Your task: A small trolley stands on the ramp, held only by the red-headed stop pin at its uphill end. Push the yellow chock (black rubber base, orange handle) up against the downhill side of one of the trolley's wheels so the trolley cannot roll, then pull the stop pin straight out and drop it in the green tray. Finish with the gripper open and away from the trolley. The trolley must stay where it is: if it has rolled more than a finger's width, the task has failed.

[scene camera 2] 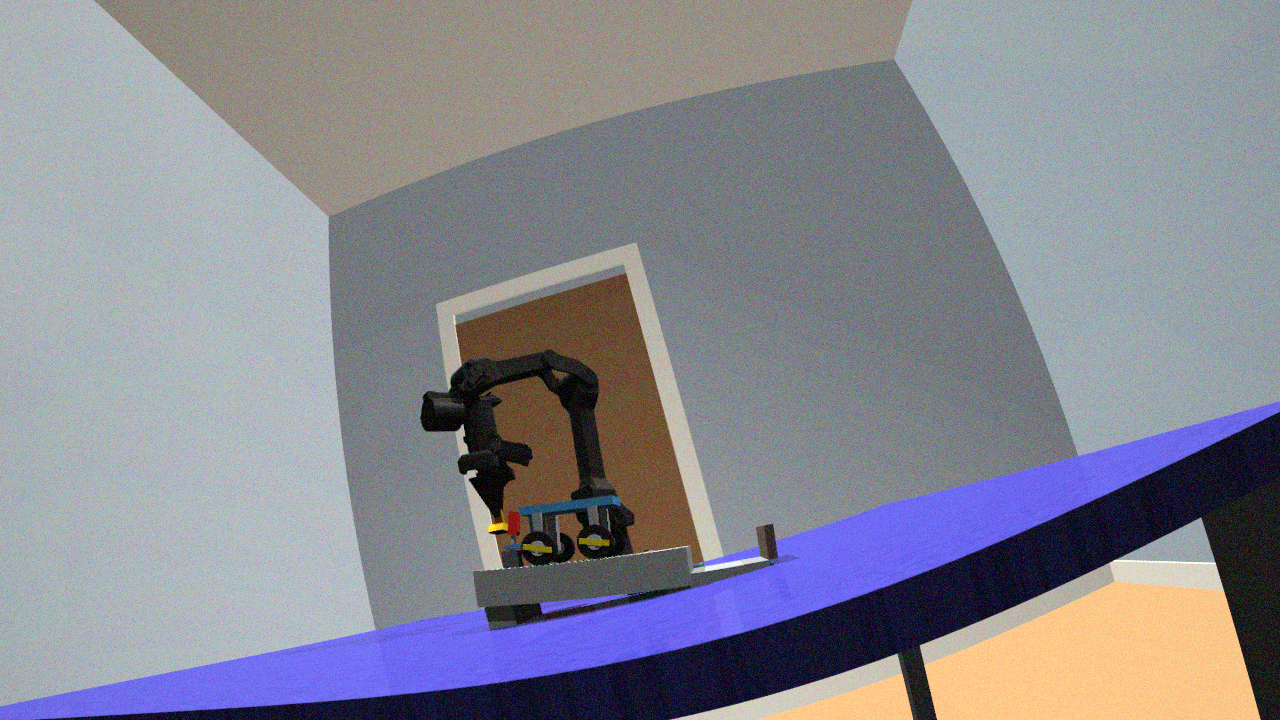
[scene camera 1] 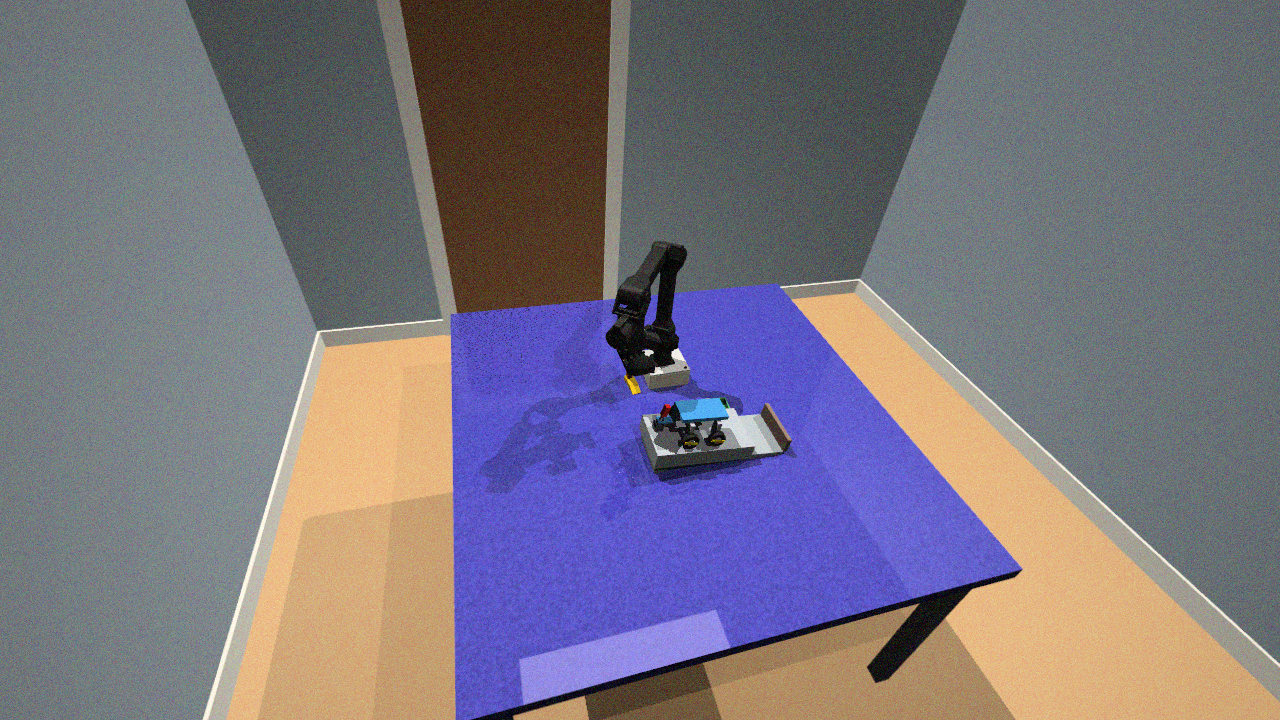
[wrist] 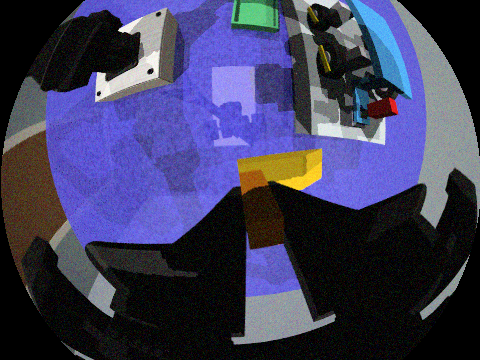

Scene:
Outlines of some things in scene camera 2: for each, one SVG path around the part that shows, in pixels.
The gripper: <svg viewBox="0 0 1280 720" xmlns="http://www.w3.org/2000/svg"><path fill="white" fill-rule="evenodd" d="M477 426L466 431L465 436L463 436L463 442L467 444L468 453L461 455L461 458L458 460L459 473L467 475L469 470L478 471L475 473L476 477L468 479L493 516L497 518L501 516L500 504L503 514L504 486L507 485L508 481L516 479L515 471L507 465L507 461L528 467L529 459L533 458L532 449L526 443L521 444L519 442L513 443L502 440L495 426Z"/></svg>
A blue-topped trolley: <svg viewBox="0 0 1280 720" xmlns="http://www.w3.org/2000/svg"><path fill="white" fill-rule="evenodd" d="M621 501L619 498L611 495L527 507L520 506L519 514L528 517L531 533L525 536L521 544L503 545L503 550L521 548L524 558L533 565L566 562L573 557L575 545L574 541L567 534L560 533L556 515L588 511L589 526L585 526L577 538L579 551L583 556L591 559L602 559L619 555L625 548L626 539L623 532L618 528L610 526L608 509L621 507Z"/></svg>

